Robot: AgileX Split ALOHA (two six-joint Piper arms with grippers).
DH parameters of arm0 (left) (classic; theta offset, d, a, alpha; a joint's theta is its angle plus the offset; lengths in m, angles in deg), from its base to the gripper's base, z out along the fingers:
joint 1: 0 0.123 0 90
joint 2: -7.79 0 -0.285 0
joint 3: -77.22 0 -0.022 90
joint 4: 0 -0.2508 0 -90
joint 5: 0 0 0.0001 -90
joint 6: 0 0.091 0 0
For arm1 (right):
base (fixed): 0 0 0 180
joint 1: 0 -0.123 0 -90
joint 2: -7.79 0 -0.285 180
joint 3: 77.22 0 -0.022 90
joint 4: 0 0.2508 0 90
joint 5: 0 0 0.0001 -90
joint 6: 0 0.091 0 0
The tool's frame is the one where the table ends.
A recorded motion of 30 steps. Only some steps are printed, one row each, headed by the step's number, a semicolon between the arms.
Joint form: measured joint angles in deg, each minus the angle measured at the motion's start. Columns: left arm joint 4, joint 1, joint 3, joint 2, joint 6, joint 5; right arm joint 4, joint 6, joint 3, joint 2, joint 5, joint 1.
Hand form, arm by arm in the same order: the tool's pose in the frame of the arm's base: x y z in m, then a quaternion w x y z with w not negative. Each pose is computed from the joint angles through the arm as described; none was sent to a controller.
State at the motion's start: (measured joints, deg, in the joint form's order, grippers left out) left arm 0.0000 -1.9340 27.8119 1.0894 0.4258 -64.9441; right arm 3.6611 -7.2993 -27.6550 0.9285 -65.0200 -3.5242
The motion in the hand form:
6: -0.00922 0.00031 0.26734 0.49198 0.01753 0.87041 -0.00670; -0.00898 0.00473 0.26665 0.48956 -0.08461 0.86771 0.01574
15: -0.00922 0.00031 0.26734 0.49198 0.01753 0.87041 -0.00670; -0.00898 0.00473 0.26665 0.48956 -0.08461 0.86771 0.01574
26: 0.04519 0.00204 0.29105 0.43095 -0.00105 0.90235 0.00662; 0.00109 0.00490 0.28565 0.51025 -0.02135 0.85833 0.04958
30: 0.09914 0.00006 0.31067 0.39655 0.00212 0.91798 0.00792; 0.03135 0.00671 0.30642 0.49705 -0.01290 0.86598 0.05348
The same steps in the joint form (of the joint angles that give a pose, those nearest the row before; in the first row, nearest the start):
6: 0.00 0.00 0.00 0.00 -0.05 0.00; 0.00 0.00 0.00 0.00 0.00 0.00
15: 0.00 0.00 0.00 0.00 -0.05 0.00; 0.00 0.00 0.00 0.00 0.00 0.00
26: -2.66 -0.01 3.90 -19.24 -2.86 7.39; -0.17 8.06 -2.54 -4.18 4.68 0.00
30: -2.73 0.00 10.05 -35.33 -2.86 13.00; 0.01 8.74 -5.73 -14.52 10.12 0.00

